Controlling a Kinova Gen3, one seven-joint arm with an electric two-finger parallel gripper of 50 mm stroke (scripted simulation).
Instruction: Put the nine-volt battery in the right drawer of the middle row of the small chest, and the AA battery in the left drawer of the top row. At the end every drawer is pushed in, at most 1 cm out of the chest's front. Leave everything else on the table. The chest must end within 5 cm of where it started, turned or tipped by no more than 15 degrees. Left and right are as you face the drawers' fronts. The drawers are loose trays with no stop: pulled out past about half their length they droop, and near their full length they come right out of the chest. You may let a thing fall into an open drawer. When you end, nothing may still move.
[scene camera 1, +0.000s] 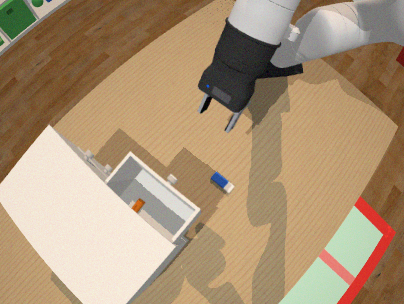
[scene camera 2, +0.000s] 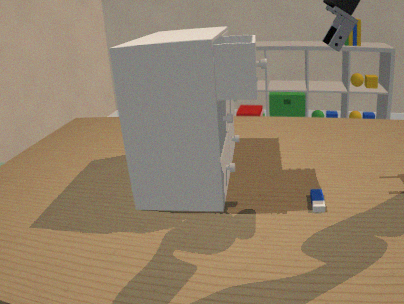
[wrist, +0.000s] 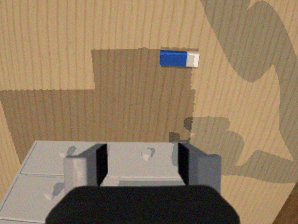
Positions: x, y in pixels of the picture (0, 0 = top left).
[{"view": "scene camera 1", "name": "my gripper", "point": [215, 119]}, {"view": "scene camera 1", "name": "white chest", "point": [91, 239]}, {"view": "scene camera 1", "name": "drawer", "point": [164, 210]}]
